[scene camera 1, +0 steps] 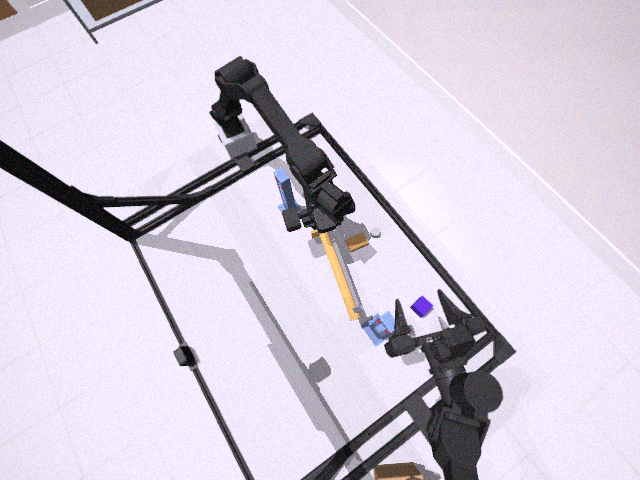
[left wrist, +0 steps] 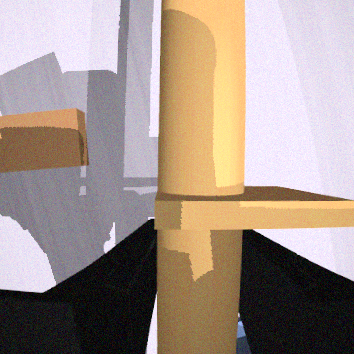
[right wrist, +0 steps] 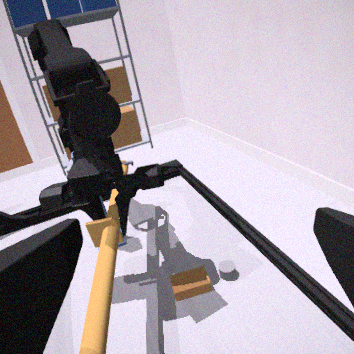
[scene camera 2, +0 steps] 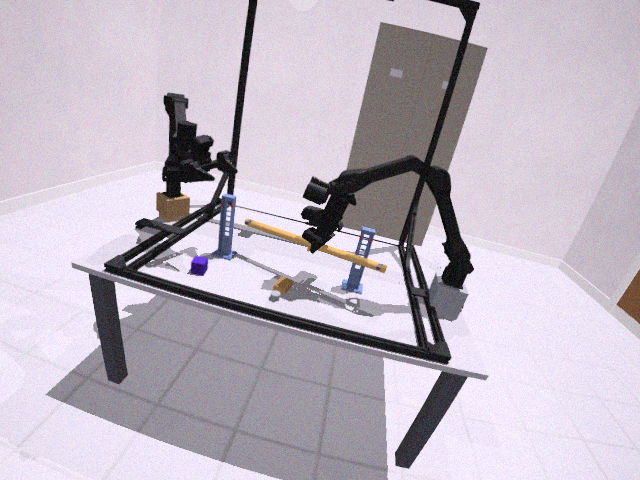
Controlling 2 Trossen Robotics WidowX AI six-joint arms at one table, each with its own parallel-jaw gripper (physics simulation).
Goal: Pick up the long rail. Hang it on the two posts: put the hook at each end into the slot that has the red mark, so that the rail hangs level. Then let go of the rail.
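Places are measured from the left arm's base along level axes (x left, y up, z ahead), in centimetres.
Where they show: left gripper, fingertip midpoint: (left wrist: 191, 230) (right wrist: 116, 236) (scene camera 2: 313, 251); right gripper, fingertip midpoint: (scene camera 1: 417, 294) (right wrist: 198, 224) (scene camera 2: 226, 175); left arm's base at its link origin: (scene camera 1: 232, 127) (scene camera 2: 451, 282); right arm's base at its link origin: (scene camera 2: 173, 194).
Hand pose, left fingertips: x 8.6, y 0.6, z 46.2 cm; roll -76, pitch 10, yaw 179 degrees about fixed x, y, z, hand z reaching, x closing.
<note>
Each offset is from my left fingertips to the top centre of the thing. "spot": to the spot under its first point.
The long yellow rail @(dx -0.6, dy +4.5, dz +1.4 cm) (scene camera 1: 339, 273) (scene camera 2: 279, 233) (left wrist: 200, 100) (right wrist: 102, 290) is held in the air by my left gripper (scene camera 2: 316, 245) (left wrist: 191, 230), shut on it near its middle plate. In scene camera 2 the rail slopes down toward the picture's right. Small grey hooks show at its ends. Two blue posts with red-marked slots stand on the table: one (scene camera 1: 285, 190) (scene camera 2: 360, 260) near the left arm, the other @(dx +1.2, dy +10.8, dz +30.6 cm) (scene camera 1: 379, 326) (scene camera 2: 226, 227) near the right arm. Both hooks are apart from the posts. My right gripper (scene camera 1: 419, 304) is open and empty, beside the right-arm post.
A purple cube @(dx +15.3, dy -6.6, dz +31.1 cm) (scene camera 1: 421, 306) (scene camera 2: 199, 265) lies near the right gripper. An orange-brown block @(dx +9.2, dy -8.6, dz +5.3 cm) (scene camera 1: 356, 241) (scene camera 2: 282, 285) (left wrist: 42, 142) (right wrist: 192, 283) and a small grey cylinder @(dx +15.8, dy -8.6, dz +5.3 cm) (scene camera 1: 375, 232) (scene camera 2: 275, 294) (right wrist: 228, 267) lie on the table near the left gripper. A black frame @(spot: dx +24.5, dy -8.8, dz +1.4 cm) (scene camera 1: 392, 209) (scene camera 2: 268, 313) borders the table.
</note>
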